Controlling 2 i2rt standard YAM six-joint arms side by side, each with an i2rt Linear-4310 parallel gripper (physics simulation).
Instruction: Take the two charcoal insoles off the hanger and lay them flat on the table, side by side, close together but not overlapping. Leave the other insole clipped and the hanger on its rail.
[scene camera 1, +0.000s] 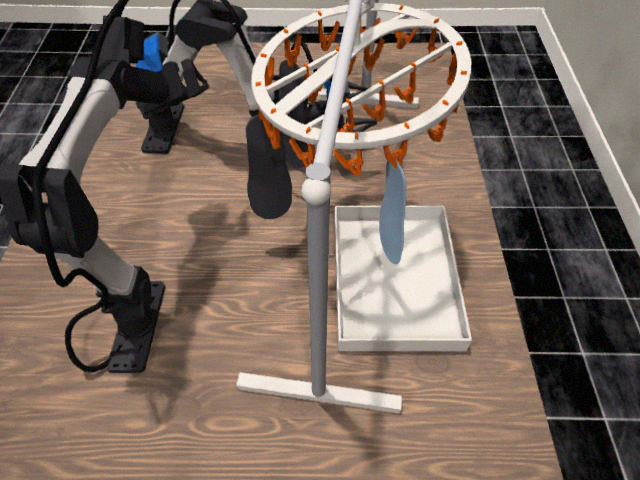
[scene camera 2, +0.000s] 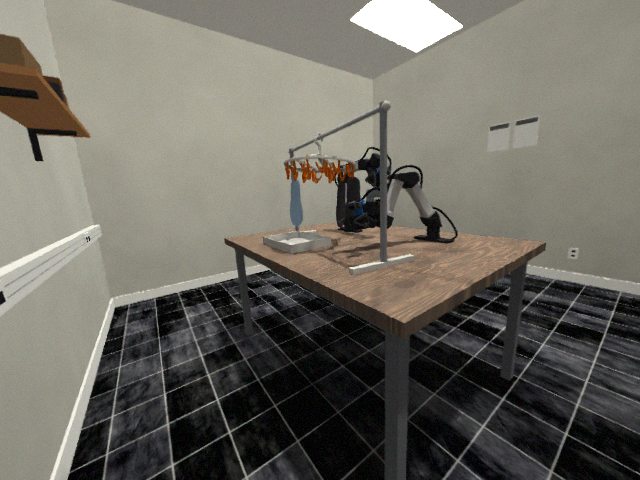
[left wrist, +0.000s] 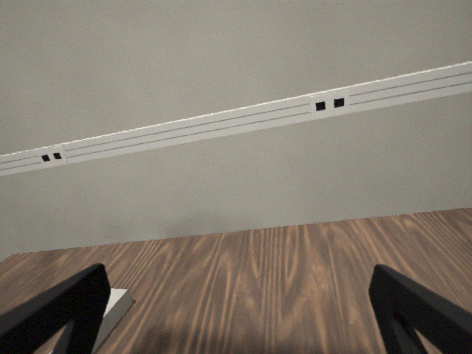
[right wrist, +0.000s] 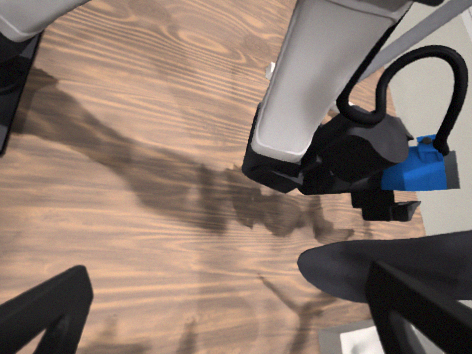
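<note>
Two charcoal insoles hang upright from the hanger (scene camera 1: 261, 103) (scene camera 2: 338, 158). The front insole (scene camera 1: 269, 178) shows in scene camera 1, and the other insole (scene camera 1: 296, 149) is partly behind it. One charcoal insole (right wrist: 345, 265) passes behind a finger at the right of the right wrist view. The blue insole (scene camera 1: 393, 217) (scene camera 2: 295, 204) hangs clipped above the tray. My left gripper (left wrist: 238, 277) (scene camera 1: 369, 105) is open and empty, low over the table beyond the charcoal insoles. My right gripper (right wrist: 229, 277) (scene camera 1: 199, 77) is open and empty, on the arm side of the hanger.
The hanger is on the rail (scene camera 1: 339, 85) (scene camera 2: 346, 125). Its post (scene camera 1: 317, 289) (scene camera 2: 383, 206) stands on a white foot (scene camera 1: 359, 396) (scene camera 2: 361, 267). Orange clips ring the hanger. A white tray (scene camera 1: 403, 345) (scene camera 2: 281, 245) stands under the blue insole. The left arm shows in the right wrist view.
</note>
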